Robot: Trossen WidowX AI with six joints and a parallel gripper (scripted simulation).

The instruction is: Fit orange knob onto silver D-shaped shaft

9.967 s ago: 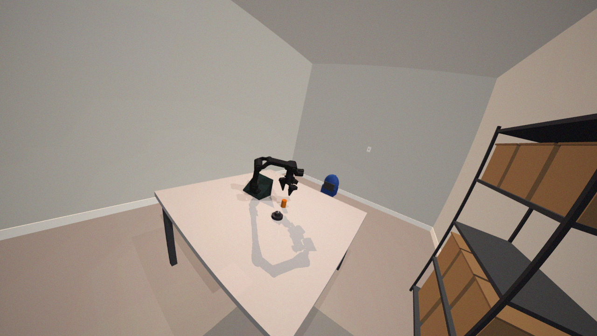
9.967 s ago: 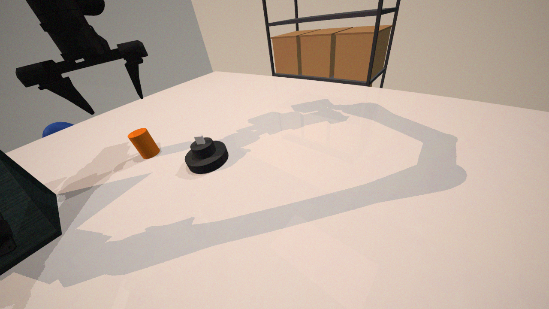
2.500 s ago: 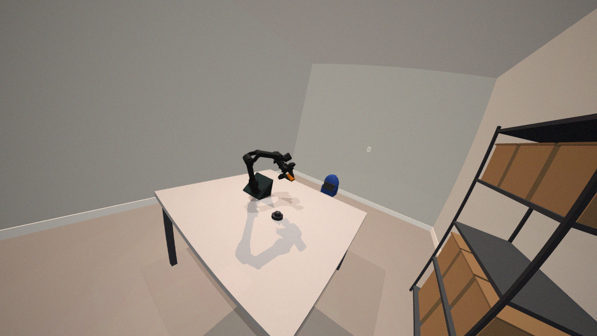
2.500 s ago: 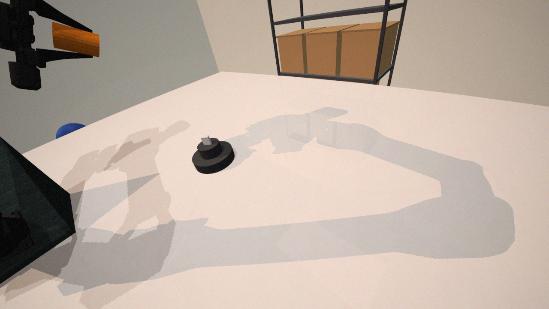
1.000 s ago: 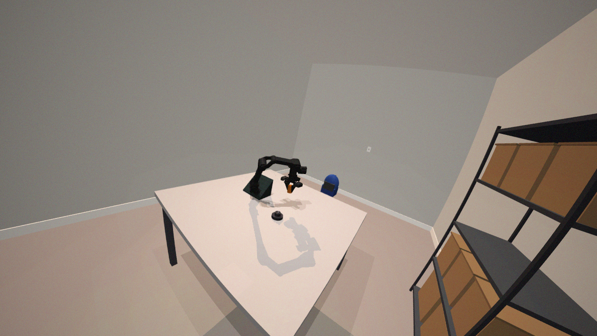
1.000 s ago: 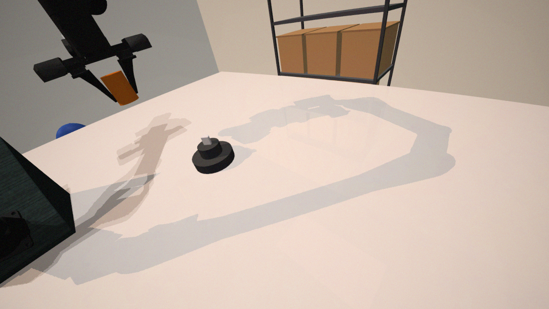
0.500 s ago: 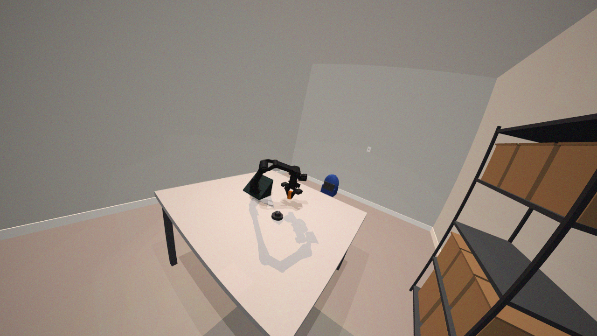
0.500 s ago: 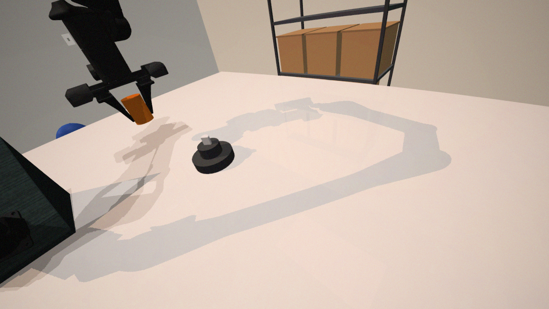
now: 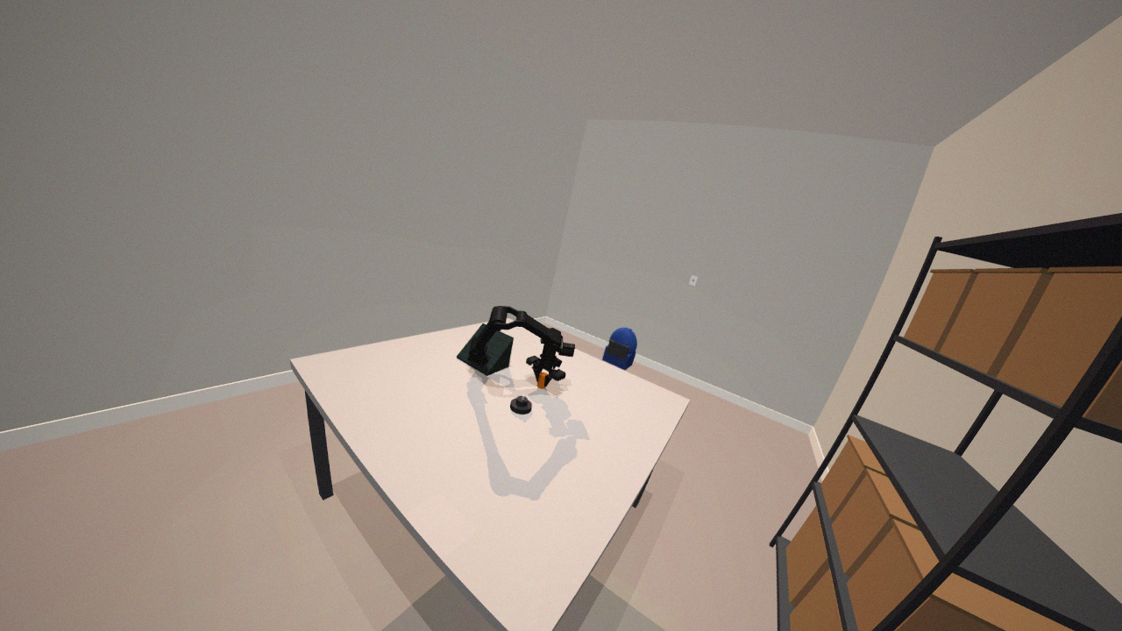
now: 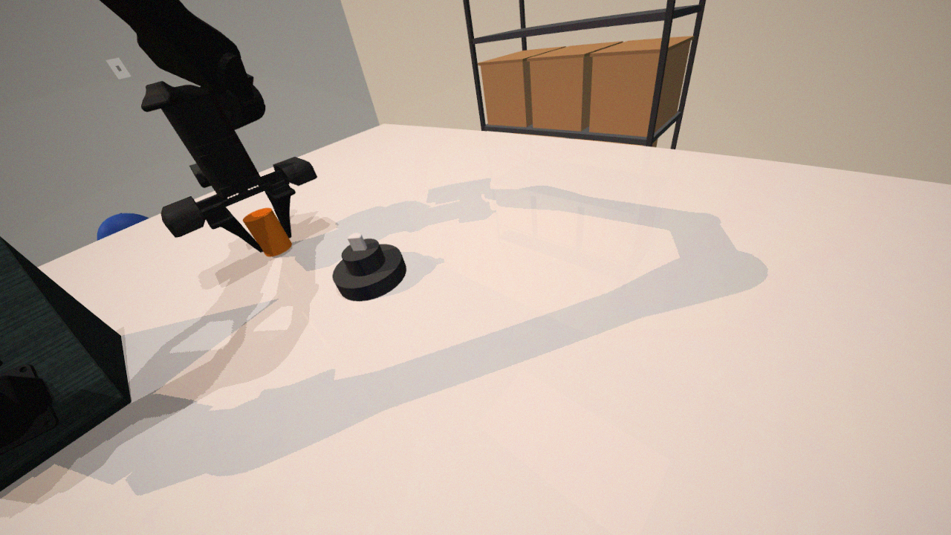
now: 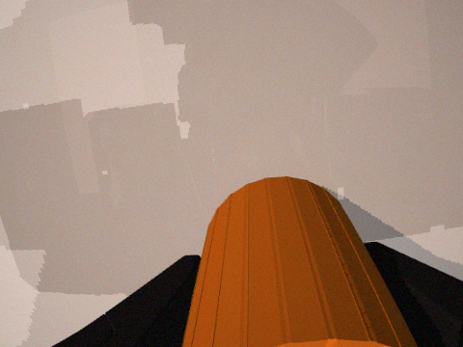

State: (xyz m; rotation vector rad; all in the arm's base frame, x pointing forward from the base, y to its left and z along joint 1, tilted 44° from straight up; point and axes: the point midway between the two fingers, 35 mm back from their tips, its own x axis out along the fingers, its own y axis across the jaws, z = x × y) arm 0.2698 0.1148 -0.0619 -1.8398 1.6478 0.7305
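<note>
My gripper tip is 30 mm below the orange knob. The rest, counted from my gripper tip: round black pedestal 60 mm ahead, 190 mm to the right, 20 mm above.
</note>
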